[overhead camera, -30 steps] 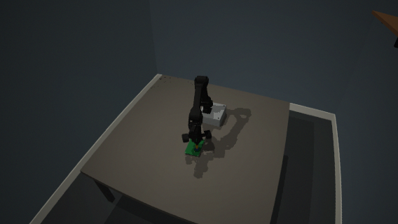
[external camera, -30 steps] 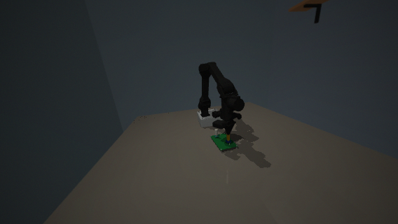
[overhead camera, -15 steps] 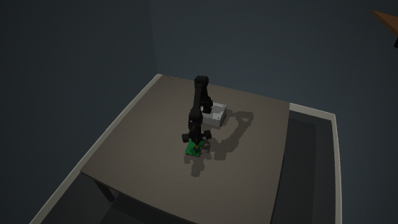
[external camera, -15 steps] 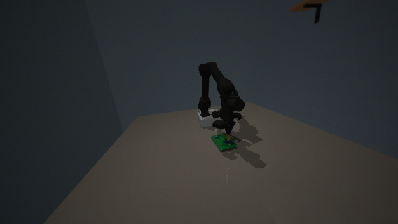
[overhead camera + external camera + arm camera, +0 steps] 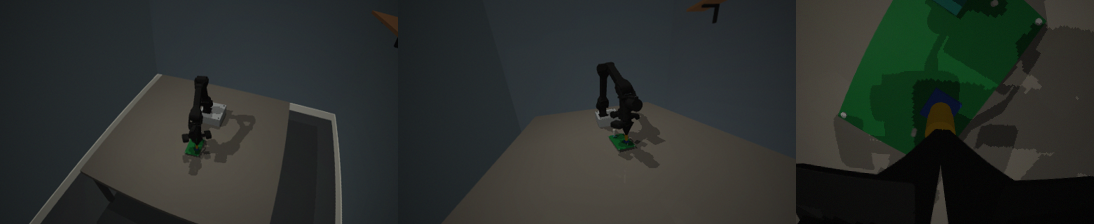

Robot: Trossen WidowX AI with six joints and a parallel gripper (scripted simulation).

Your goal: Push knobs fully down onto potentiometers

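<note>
Right now the orange knob is 10 mm below my gripper tip. The rest, counted from my gripper tip: white knob: 70 mm behind, 40 mm to the right, 10 mm below.
</note>
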